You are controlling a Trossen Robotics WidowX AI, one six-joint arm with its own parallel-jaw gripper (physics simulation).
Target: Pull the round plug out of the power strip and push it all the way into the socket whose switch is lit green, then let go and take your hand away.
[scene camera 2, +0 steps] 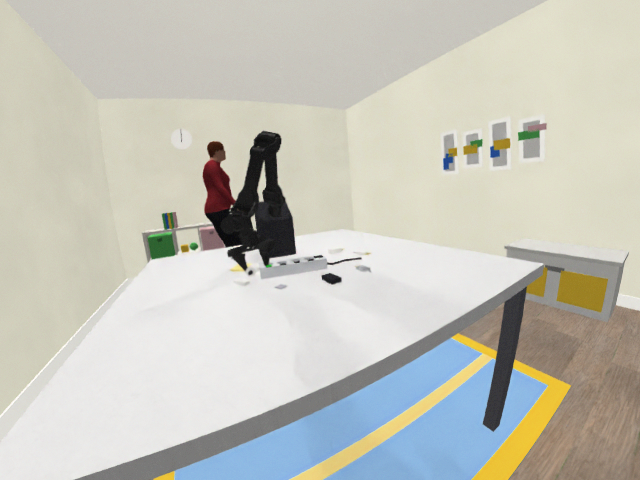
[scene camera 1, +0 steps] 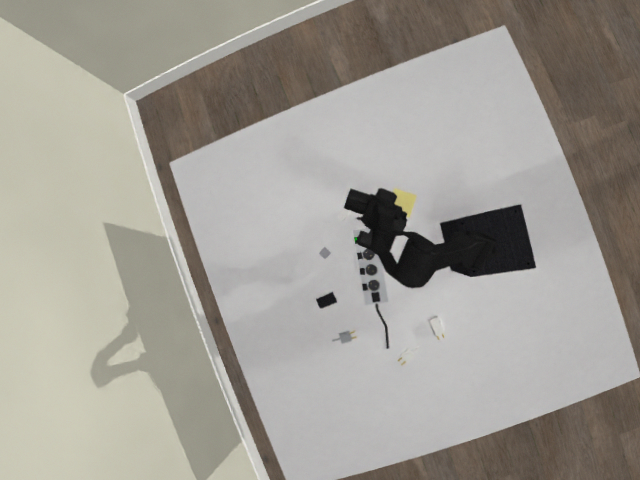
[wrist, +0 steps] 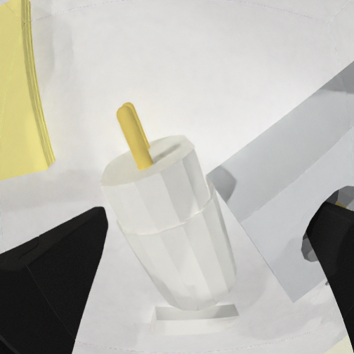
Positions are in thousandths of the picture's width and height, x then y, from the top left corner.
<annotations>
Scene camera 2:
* my gripper: 402,564
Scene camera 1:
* power strip: 582,616
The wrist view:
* my gripper: 586,603
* white round plug: 476,597
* power strip: 773,524
</annotations>
